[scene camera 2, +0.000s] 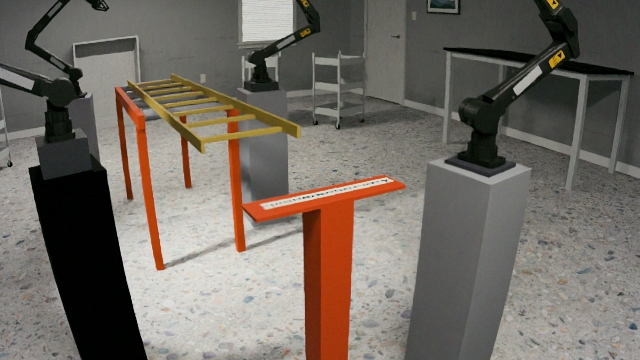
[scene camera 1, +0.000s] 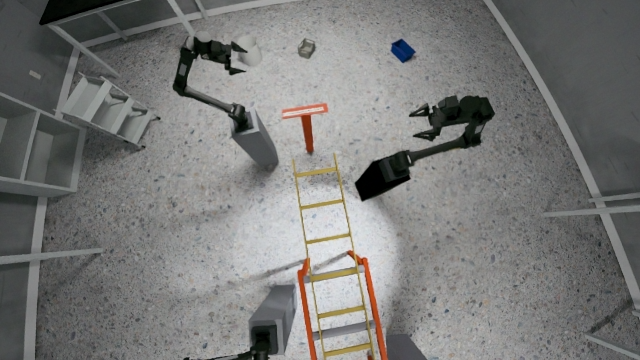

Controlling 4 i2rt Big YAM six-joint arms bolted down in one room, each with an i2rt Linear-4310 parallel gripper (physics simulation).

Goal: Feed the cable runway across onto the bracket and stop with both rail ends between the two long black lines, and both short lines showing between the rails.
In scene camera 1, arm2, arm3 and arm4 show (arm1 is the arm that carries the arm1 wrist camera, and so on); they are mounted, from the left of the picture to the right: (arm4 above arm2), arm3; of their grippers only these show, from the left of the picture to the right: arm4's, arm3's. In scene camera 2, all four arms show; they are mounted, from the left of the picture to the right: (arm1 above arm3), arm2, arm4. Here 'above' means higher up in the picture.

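Note:
The yellow ladder-like cable runway (scene camera 1: 322,204) (scene camera 2: 242,134) lies along the orange stand (scene camera 1: 305,300) (scene camera 2: 150,200). Its front end sticks out past the stand in the air, apart from the orange bracket (scene camera 1: 308,132) (scene camera 2: 336,250). The bracket's top bears a white strip (scene camera 1: 305,111) (scene camera 2: 295,197) with dark marks, too small to tell apart; no rail rests on it. Arm4's gripper (scene camera 1: 242,59) is open and empty, at the upper left in scene camera 1. Arm3's gripper (scene camera 1: 414,125) is open and empty, right of the bracket. The grippers of arm1 and arm2 do not show.
Arm4's grey pedestal (scene camera 1: 256,142) (scene camera 2: 450,250) and arm3's black pedestal (scene camera 1: 372,184) (scene camera 2: 85,260) flank the bracket. Arm2's grey pedestal (scene camera 1: 280,310) (scene camera 2: 265,150) stands beside the stand. A blue bin (scene camera 1: 402,51), a white bucket (scene camera 1: 251,51) and a step-like cart (scene camera 1: 107,108) stand farther off.

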